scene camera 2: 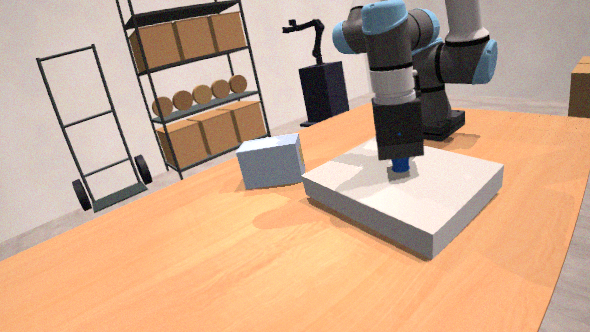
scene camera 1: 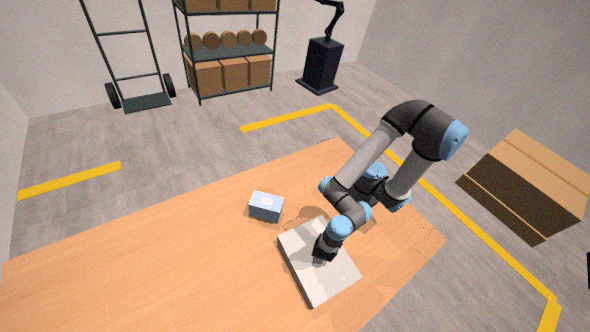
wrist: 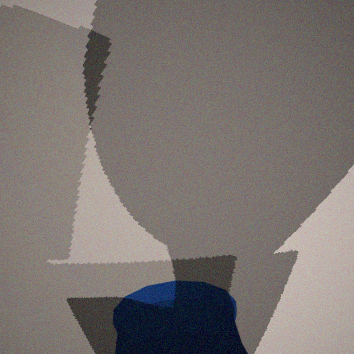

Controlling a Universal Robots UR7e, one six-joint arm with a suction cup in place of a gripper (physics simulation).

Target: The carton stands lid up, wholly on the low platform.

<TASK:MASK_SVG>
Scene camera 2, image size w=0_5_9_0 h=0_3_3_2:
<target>low platform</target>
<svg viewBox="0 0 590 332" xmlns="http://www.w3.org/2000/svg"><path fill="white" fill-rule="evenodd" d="M301 175L307 196L433 260L502 188L504 164L424 146L424 156L409 157L410 169L406 172L398 173L392 170L391 159L378 160L375 136Z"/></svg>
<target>carton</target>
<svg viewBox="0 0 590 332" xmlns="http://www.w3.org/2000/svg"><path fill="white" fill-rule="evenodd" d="M299 133L245 141L236 151L236 156L246 189L303 182L301 175L305 174L306 168Z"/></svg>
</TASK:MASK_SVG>
